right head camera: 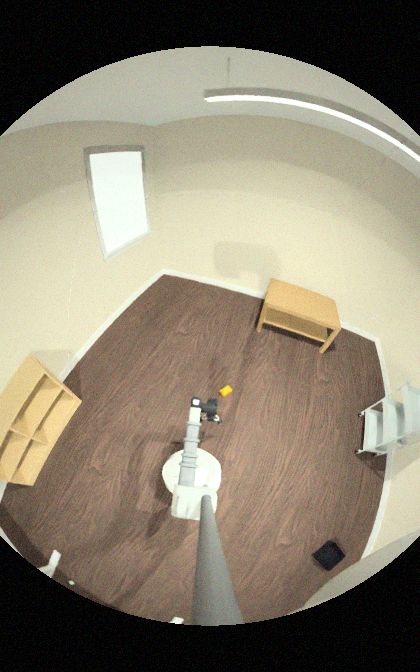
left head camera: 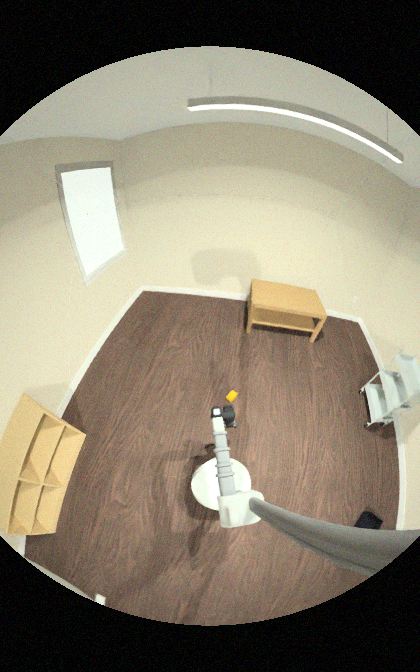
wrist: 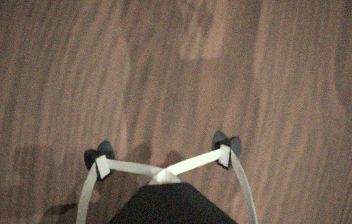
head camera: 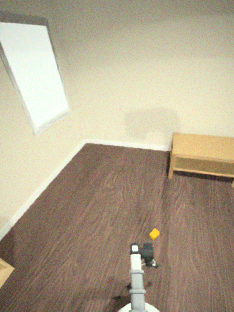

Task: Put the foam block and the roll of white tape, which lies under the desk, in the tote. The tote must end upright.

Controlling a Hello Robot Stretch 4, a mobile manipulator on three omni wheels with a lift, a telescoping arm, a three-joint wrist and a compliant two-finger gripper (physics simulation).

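Places are measured from the robot's base along level axes (x left, y ahead, z down), in metres.
Pixels of known places: gripper, fingertip midpoint: (wrist: 163,148).
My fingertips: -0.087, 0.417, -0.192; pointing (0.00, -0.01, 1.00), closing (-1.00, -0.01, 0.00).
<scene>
Behind a point stands the place of what it marks, as x, y, z.
The foam block, a small yellow block (head camera: 154,233) @(-0.207, 0.755, -0.017) (left head camera: 231,396) (right head camera: 226,390), lies on the floor just beyond the wrist; it does not show in the wrist view. My gripper (wrist: 163,148) @(-0.087, 0.417, -0.192) points down over the floor, its fingers apart with no object between them. In the head views it hangs beside the arm's end, on the robot's side of the block. A black box-like thing, perhaps the tote (left head camera: 368,520) (right head camera: 328,555), stands on the floor at the lower right. A tiny white spot (right head camera: 71,582) at the lower left is too small to identify as the tape.
A low wooden table (head camera: 205,145) @(-1.020, 1.672, -0.422) (left head camera: 287,297) (right head camera: 302,302) stands by the far wall. A wooden shelf unit (left head camera: 17,440) (right head camera: 22,390) stands at the left, a pale cart (left head camera: 377,402) (right head camera: 373,430) at the right. White leg-like pieces (left head camera: 100,599) (right head camera: 54,559) show at the lower left.
</scene>
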